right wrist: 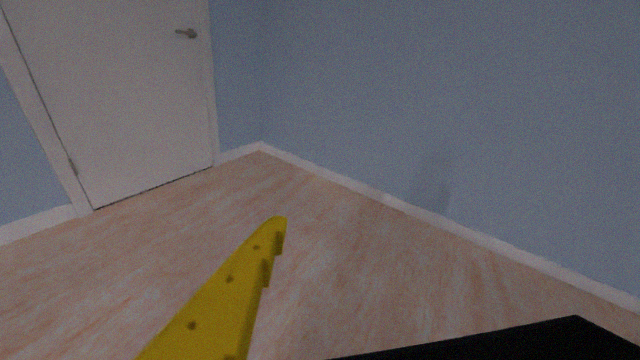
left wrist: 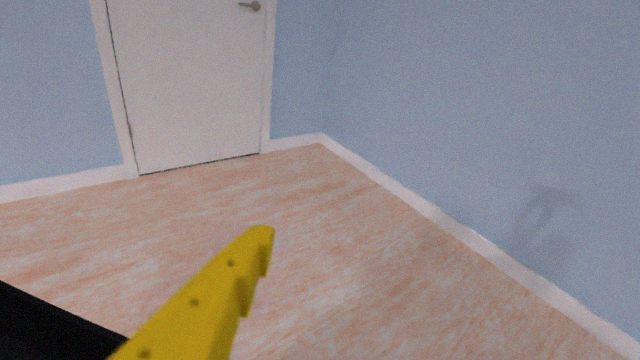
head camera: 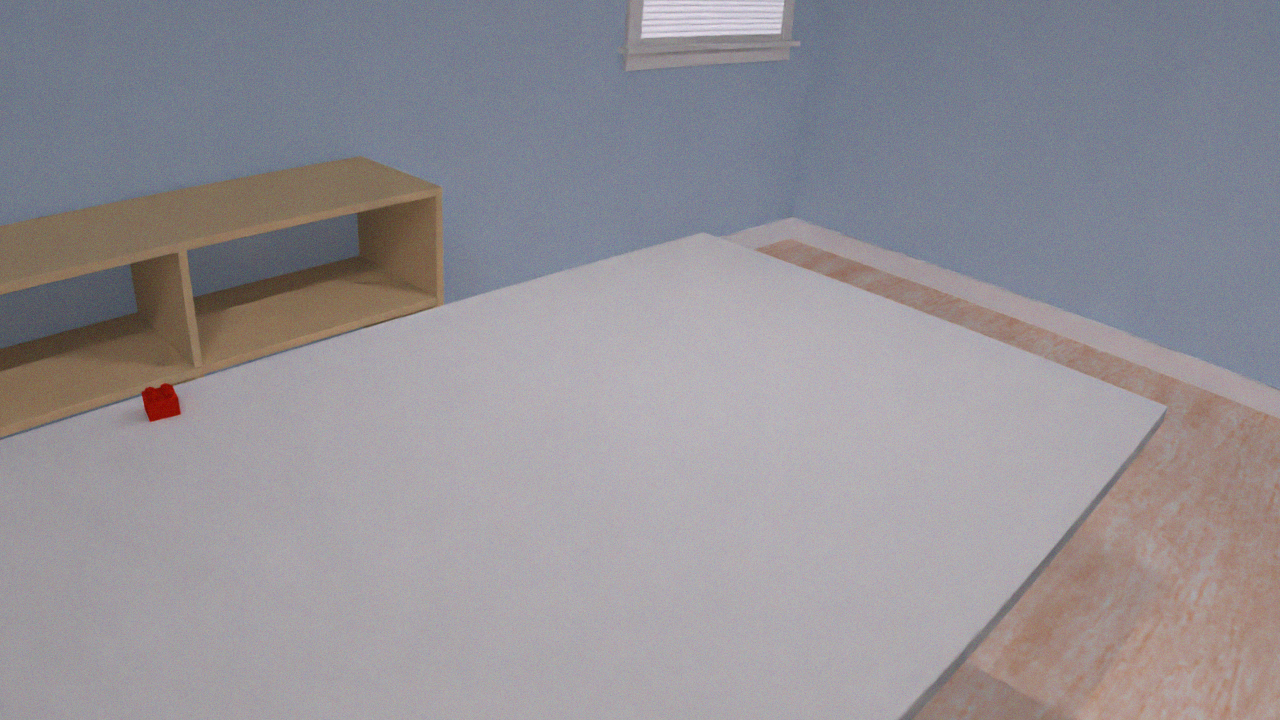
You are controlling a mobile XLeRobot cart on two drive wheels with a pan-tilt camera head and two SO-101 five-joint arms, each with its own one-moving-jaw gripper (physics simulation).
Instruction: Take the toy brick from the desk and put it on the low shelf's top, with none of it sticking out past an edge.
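Frame: origin at the left arm's base, x ahead, y left, z up, level; millimetres.
Where they show: left hand, tool point: [left wrist: 271, 245]; right hand, tool point: [right wrist: 285, 231].
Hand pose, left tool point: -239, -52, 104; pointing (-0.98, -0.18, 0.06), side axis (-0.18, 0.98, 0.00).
Note:
Things, the pixels of their top centre, and the offset from my left tool point, as dx, dy, dz. "spot": a spot on its surface instead. Level surfaces: height alone.
- red toy brick, top centre: [head camera: 158, 390] +1017, +390, -135
- white desk, surface height: dz -159
- low shelf, surface height: dz -269
- desk's right corner, surface spot: [head camera: 1159, 411] spot: +1215, -714, -159
- white door, surface spot: [left wrist: 190, 85] spot: -1300, -967, -378
The red toy brick [head camera: 162, 402] sits upright with its studs up on the white desk [head camera: 626, 492], at the left of the head view, close to the desk's far edge. The low shelf [head camera: 295, 192] is a tan wooden unit beyond that edge; its flat top shows, and its left end is cut off by the view. My left gripper [left wrist: 265, 240] has one yellow notched jaw in view and is fully open and empty. My right gripper [right wrist: 281, 230] also shows one notched jaw and is open and empty. Neither gripper shows in the head view, and both are away from the brick.
The shelf has an upright divider [head camera: 168, 300] and a right end panel [head camera: 402, 241]. The desk's right corner [head camera: 1159, 411] juts over the wooden floor. Both wrist views show floor, walls and a white door [left wrist: 190, 85] [right wrist: 120, 100]. Black shapes cross their lower corners.

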